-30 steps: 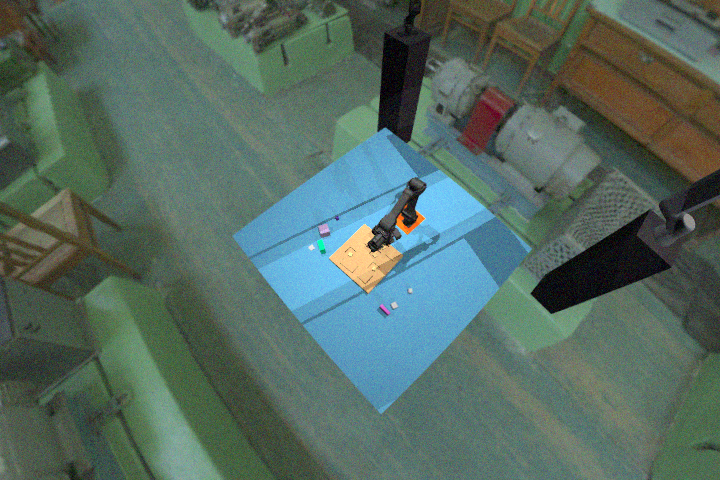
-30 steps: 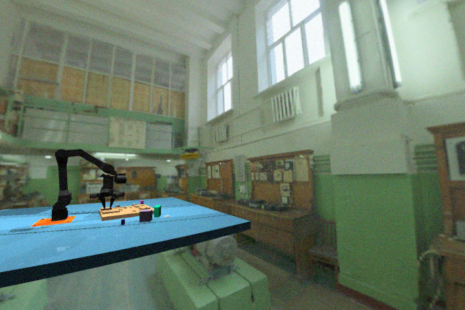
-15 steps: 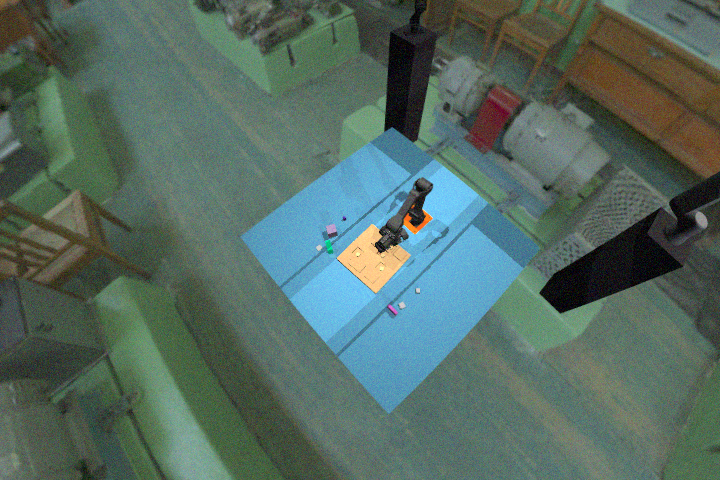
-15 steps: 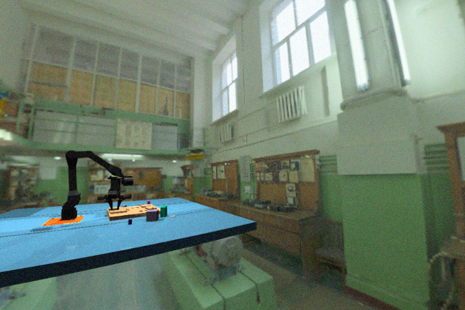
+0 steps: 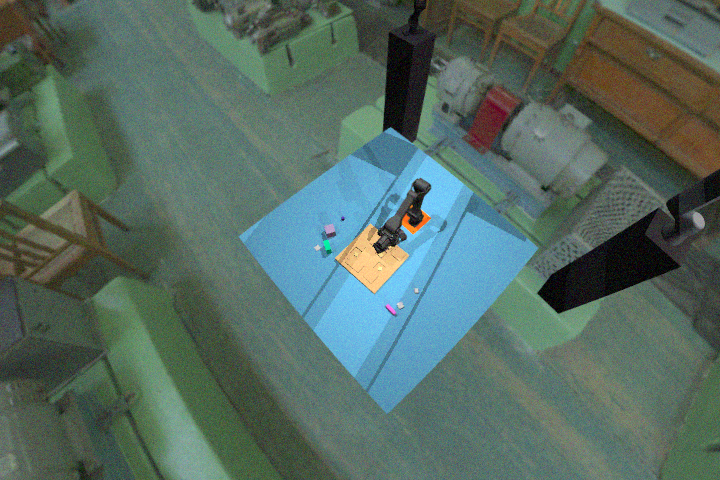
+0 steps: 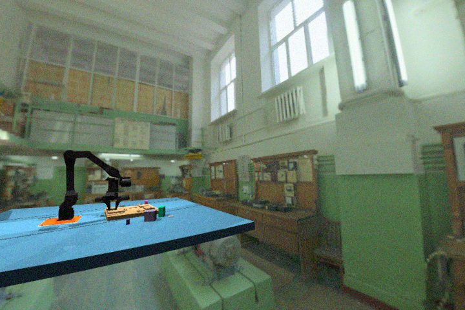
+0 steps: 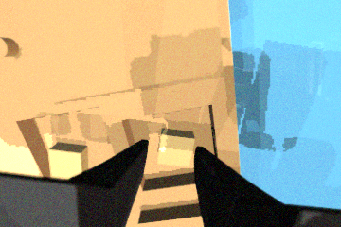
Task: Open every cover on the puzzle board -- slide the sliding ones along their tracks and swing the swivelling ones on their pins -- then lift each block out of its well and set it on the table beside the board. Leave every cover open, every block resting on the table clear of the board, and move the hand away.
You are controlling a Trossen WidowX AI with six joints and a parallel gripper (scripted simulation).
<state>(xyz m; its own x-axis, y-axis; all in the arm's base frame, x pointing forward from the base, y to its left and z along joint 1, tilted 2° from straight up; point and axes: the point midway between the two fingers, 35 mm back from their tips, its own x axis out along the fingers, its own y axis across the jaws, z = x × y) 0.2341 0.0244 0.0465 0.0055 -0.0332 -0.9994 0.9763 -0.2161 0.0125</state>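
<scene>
Right now the tan puzzle board is 10 cm ahead of my gripper tip. Round my gripper tip: small purple piece: 7 cm ahead, 32 cm to the right; lilac block: 18 cm ahead, 30 cm to the right, 1 cm above; green block: 26 cm ahead, 23 cm to the right, 1 cm above.
</scene>
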